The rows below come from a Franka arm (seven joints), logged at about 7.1 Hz.
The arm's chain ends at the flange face. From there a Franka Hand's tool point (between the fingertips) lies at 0.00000 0.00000 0.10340 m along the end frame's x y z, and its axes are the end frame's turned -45 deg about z.
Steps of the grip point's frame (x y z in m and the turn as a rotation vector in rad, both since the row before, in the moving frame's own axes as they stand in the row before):
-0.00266 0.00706 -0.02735 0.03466 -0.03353 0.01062
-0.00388 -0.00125 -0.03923 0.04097 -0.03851 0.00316
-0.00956 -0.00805 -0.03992 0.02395 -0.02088 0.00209
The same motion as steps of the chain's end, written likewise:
0.00809 0.00698 -0.02723 0.00080 -0.04822 0.01062
0.00218 0.00205 -0.03907 0.00174 -0.05620 0.00316
-0.00918 0.00130 -0.03987 0.00217 -0.03170 0.00209

